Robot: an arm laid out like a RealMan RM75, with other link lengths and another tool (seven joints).
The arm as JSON. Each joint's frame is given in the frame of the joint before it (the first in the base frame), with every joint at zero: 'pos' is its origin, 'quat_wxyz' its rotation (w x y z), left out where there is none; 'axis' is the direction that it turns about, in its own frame. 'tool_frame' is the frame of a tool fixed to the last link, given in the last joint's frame.
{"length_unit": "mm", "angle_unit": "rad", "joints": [
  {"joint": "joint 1", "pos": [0.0, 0.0, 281.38], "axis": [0.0, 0.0, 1.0]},
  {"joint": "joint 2", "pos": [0.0, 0.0, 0.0], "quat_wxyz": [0.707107, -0.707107, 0.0, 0.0], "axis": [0.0, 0.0, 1.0]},
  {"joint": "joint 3", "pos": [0.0, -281.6, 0.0], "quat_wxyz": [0.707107, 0.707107, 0.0, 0.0], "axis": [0.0, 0.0, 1.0]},
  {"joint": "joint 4", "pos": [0.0, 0.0, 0.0], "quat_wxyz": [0.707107, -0.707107, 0.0, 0.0], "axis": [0.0, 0.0, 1.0]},
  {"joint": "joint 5", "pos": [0.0, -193.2, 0.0], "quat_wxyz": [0.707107, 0.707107, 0.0, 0.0], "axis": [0.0, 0.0, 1.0]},
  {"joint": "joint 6", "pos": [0.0, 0.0, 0.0], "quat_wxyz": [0.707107, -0.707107, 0.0, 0.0], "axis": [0.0, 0.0, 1.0]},
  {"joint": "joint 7", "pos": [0.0, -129.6, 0.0], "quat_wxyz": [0.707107, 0.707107, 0.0, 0.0], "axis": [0.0, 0.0, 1.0]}
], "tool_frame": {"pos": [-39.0, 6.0, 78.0], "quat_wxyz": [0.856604, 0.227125, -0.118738, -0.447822]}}
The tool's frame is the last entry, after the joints.
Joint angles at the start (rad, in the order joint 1, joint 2, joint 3, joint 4, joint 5, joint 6, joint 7): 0.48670, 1.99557, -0.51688, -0.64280, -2.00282, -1.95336, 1.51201
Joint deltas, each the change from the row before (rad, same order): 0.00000, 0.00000, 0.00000, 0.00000, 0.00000, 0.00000, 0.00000; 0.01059, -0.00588, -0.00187, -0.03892, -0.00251, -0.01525, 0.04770; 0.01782, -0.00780, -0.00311, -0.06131, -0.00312, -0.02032, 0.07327; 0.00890, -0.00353, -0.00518, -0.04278, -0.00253, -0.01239, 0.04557; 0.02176, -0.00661, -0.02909, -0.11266, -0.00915, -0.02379, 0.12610; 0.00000, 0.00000, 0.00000, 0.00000, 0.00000, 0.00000, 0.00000; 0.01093, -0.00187, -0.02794, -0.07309, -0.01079, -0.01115, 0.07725; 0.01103, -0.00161, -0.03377, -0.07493, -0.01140, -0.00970, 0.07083; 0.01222, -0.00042, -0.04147, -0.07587, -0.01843, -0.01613, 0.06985; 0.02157, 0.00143, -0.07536, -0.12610, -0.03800, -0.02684, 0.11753
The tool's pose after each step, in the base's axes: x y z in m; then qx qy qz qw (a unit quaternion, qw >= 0). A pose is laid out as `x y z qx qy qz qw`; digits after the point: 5 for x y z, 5 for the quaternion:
0.20988 0.31259 0.05719 -0.84478 -0.11876 0.32488 0.40829
0.20646 0.31618 0.06291 -0.85051 -0.11987 0.31884 0.40076
0.20035 0.32217 0.07121 -0.85881 -0.12222 0.30805 0.39067
0.19668 0.32503 0.07565 -0.86451 -0.12461 0.29926 0.38412
0.18701 0.33171 0.08297 -0.88224 -0.12764 0.26952 0.36430
0.18701 0.33171 0.08297 -0.88224 -0.12764 0.26952 0.36430
0.18154 0.33456 0.08457 -0.89429 -0.13023 0.24550 0.35074
0.17547 0.33677 0.08515 -0.90489 -0.13734 0.21951 0.33784
0.16917 0.33680 0.08326 -0.91653 -0.14649 0.19055 0.31970
0.15910 0.33593 0.07800 -0.93295 -0.16161 0.13678 0.29118

